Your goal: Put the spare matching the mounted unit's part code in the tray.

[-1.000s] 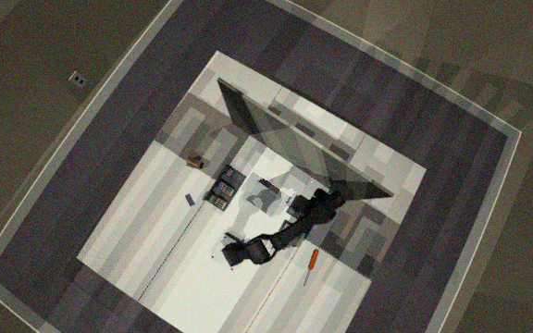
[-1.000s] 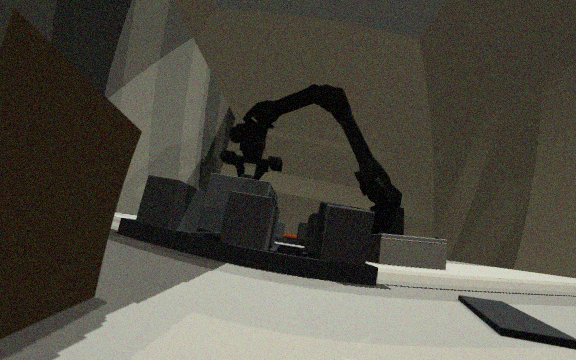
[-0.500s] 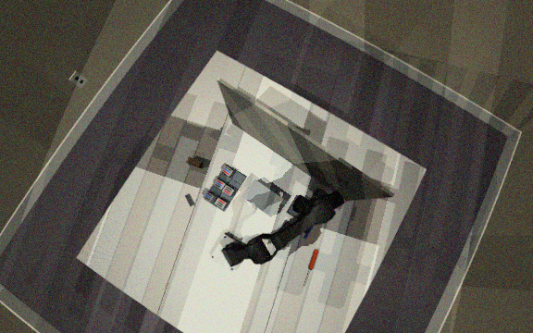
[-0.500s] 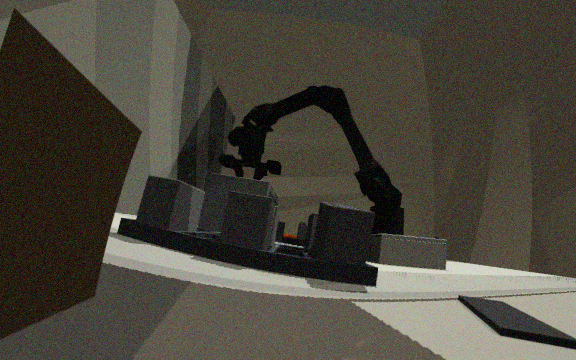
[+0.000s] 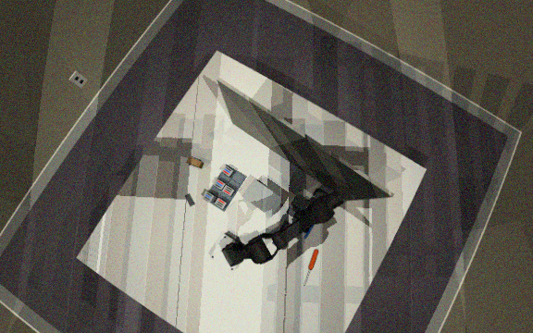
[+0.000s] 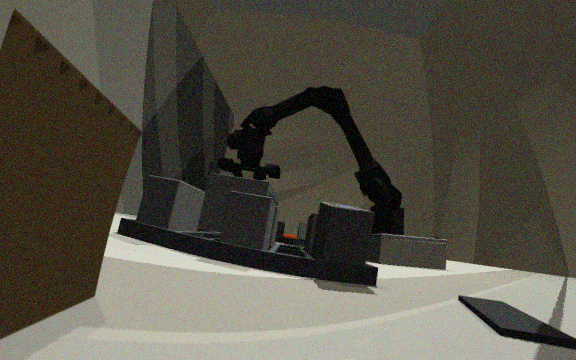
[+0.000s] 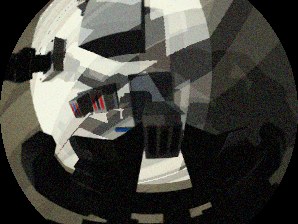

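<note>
My gripper tip is now 10 mm past the grey square tray, 10 mm to the right of it and 110 mm above it. From my gripper tip the other things lie so: blue pen 50 mm behind, 70 mm to the right, 100 mm below; dark panel 180 mm ahead, 180 mm to the left, 110 mm above; brown block 70 mm behind, 580 mm to the left, 90 mm below.
</note>
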